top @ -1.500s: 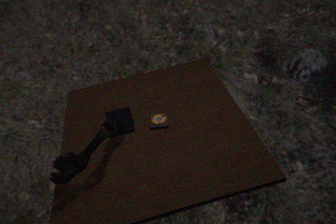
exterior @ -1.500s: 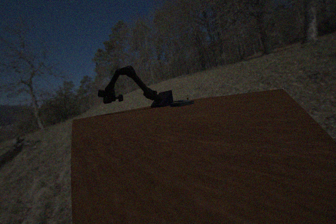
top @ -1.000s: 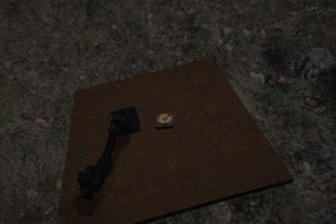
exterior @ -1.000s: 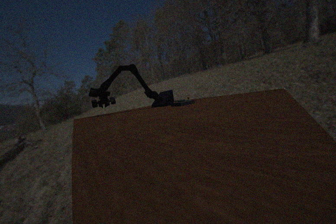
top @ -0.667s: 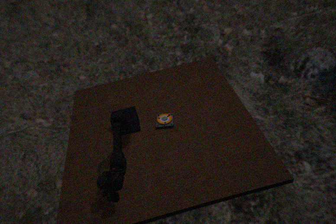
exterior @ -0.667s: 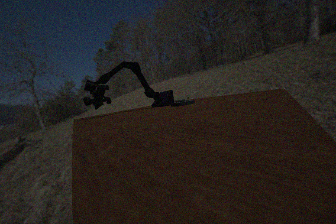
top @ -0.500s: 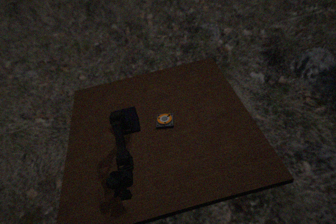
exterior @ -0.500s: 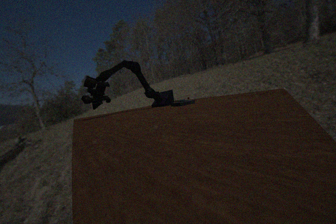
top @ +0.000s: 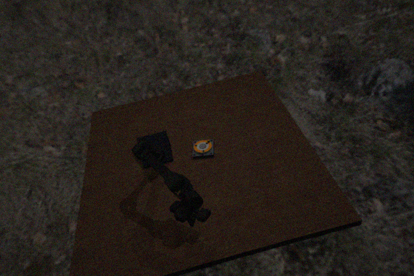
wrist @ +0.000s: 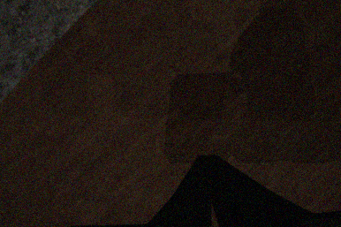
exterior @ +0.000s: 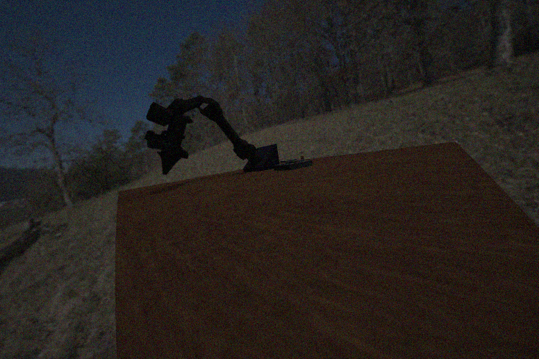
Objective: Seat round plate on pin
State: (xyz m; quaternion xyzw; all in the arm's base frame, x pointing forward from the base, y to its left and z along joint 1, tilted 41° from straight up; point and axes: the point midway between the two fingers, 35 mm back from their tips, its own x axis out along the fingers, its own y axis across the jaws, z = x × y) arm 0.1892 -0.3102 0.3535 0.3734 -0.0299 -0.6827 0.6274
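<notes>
The base lies 70 mm ahead of my gripper tip, 510 mm to the left of it and 30 mm below it.
</notes>
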